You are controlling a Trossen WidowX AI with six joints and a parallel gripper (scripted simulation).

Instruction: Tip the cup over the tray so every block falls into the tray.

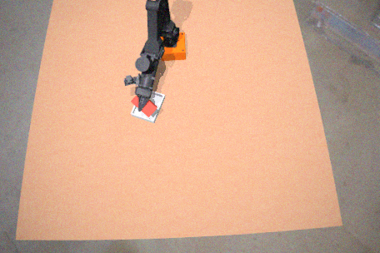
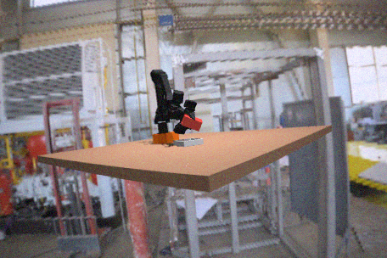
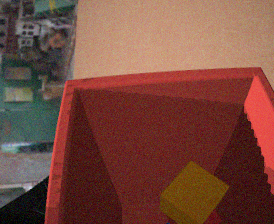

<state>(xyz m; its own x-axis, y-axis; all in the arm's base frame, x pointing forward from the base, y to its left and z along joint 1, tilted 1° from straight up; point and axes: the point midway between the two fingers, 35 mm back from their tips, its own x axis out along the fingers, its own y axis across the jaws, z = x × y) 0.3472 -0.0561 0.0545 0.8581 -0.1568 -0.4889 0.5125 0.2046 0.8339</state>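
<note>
My gripper tip is 30 mm to the right of the red square cup and 20 mm past it. The rest, counted from my gripper tip: yellow block (20 mm behind, 10 mm to the left).
</note>
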